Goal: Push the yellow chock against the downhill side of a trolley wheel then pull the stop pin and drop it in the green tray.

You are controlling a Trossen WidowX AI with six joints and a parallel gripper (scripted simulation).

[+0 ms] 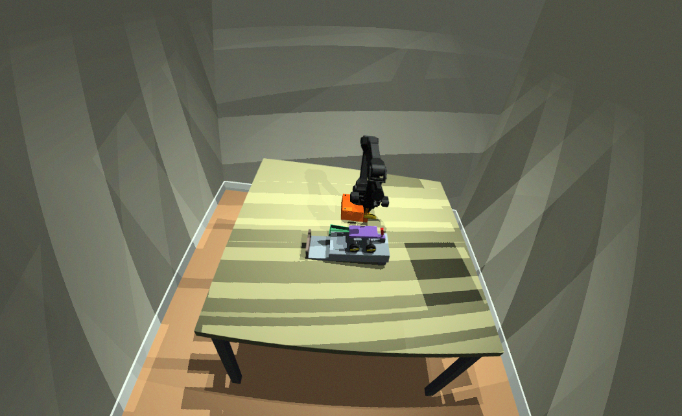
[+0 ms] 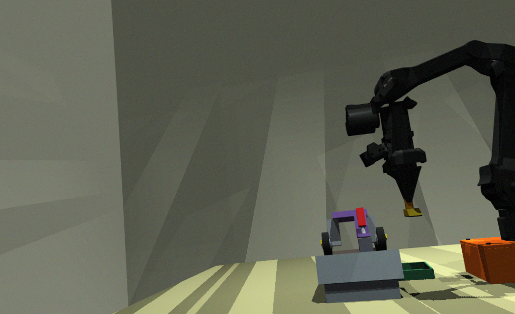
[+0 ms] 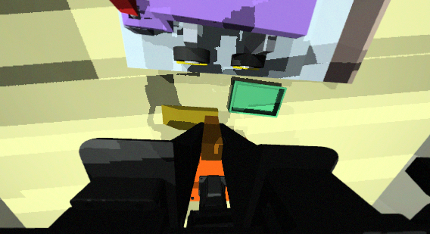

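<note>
Now: gripper tip 10 cm short of the red-headed stop pin, 8 cm to the right of it and 4 cm above it. The rest, counted from my gripper tip: yellow chock (2 cm to the left, 1 cm below); then brown end wall (26 cm to the right, 13 cm below, 13 cm ahead); then trolley (12 cm ahead, 6 cm below, 1 cm to the right).
</note>
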